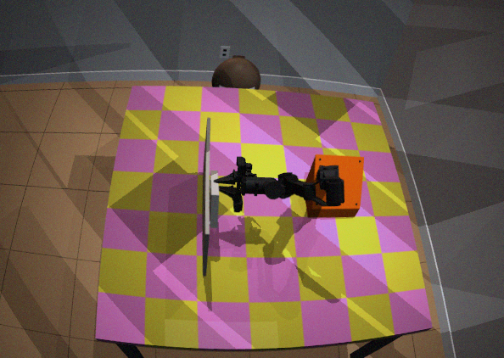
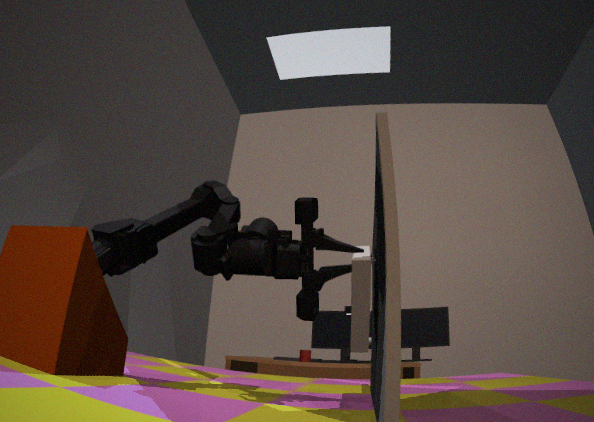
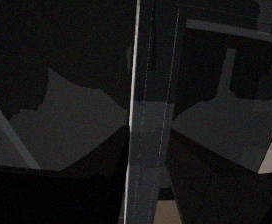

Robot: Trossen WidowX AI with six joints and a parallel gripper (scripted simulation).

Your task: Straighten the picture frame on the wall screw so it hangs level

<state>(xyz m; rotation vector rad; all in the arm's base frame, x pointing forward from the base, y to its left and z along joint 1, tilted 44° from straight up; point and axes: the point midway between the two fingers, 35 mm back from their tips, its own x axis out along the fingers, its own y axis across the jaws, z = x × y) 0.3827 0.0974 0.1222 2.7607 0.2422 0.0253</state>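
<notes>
My gripper tip is 30 mm to the right of the picture frame and 50 mm above it. Also, from my gripper tip: thin upright wall panel (20 mm ahead, 20 mm to the left, 70 mm below).
</notes>
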